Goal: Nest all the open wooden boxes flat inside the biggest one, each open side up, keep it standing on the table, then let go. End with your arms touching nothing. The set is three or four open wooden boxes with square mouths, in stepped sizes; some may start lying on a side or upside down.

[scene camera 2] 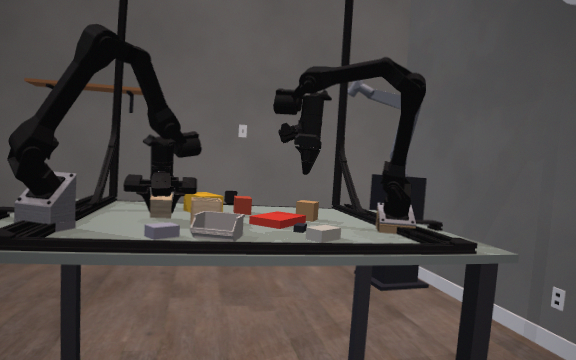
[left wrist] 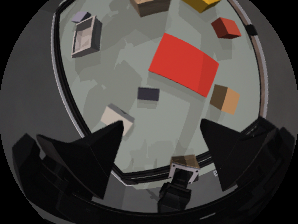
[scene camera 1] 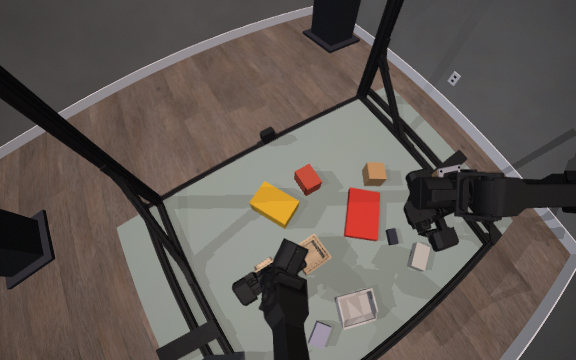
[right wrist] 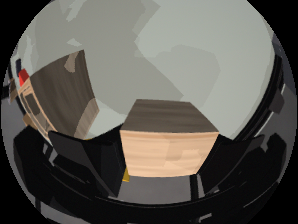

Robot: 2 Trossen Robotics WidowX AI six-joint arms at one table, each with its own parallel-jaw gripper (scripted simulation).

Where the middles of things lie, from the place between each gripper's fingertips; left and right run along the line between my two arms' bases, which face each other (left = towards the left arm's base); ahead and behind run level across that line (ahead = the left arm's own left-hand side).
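The biggest wooden box (right wrist: pixel 62 89) is 30 mm ahead of my right hand (scene camera 2: pixel 161 212), 120 mm to the left of it and 30 mm below it. I see the yellow block (scene camera 1: pixel 277 206) 150 mm behind my right hand, 120 mm to the left and 20 mm below, whereas the grey bin (scene camera 1: pixel 360 309) is 230 mm ahead of that right hand, 130 mm to the left of it and 20 mm below it. The small wooden box (right wrist: pixel 161 138) is 20 mm below my right hand.
For my left hand (scene camera 1: pixel 413 218), I start with the red slab (scene camera 1: pixel 362 216), which is 100 mm behind my left hand, 40 mm to the right of it and 170 mm below it. The yellow block is 280 mm behind my left hand, 250 mm to the right and 160 mm below. Counted from my left hand again, the grey bin is 100 mm ahead, 240 mm to the right and 160 mm below, and the biggest wooden box is 100 mm behind, 250 mm to the right and 170 mm below.
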